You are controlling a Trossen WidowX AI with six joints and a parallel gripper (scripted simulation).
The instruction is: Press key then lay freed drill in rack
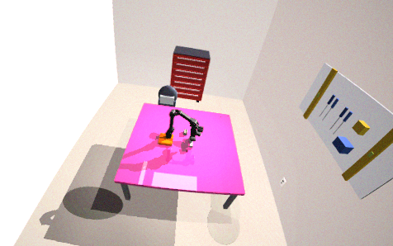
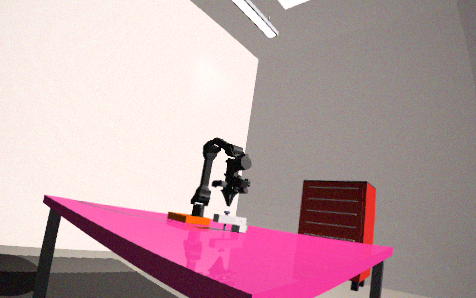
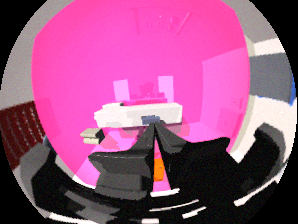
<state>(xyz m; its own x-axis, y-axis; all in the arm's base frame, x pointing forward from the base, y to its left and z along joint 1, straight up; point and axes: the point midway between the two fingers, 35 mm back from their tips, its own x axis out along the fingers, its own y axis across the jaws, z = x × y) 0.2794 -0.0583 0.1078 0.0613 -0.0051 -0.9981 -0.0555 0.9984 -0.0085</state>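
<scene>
Now: gripper tip 40 mm above the blue piece. Also, from my gripper tip: grey drill 70 mm to the left, 60 mm below, 10 mm behind.
</scene>
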